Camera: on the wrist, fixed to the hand. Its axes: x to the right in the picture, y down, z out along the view.
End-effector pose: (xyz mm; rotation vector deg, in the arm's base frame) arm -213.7 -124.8 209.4 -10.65 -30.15 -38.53
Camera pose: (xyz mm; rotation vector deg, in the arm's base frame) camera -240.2 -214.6 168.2 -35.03 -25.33 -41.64
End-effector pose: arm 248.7 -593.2 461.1 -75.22 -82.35 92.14
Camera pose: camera 281.1 -545.2 545.4 -88.06 -107.02 82.65
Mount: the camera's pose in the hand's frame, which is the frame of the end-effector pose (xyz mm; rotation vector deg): 10.0 -86.3 -54.0 -23.81 -3.97 2.65
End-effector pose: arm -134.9 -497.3 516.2 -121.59 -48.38 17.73
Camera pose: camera -141.6 -484.7 617.5 -144.98 -55.34 14.21
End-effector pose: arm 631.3 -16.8 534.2 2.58 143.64 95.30
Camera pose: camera 618.7 -99.0 474.6 6.66 119.07 121.69
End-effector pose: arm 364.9 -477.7 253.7 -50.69 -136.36 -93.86
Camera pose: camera 299.4 -542.6 209.4 59.64 116.22 121.11
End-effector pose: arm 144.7 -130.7 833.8 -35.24 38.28 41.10
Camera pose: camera 197.3 -216.6 816.0 -54.59 27.01 53.07
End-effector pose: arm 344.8 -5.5 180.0 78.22 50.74 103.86
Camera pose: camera 301.0 42.4 100.9 67.50 23.54 105.62
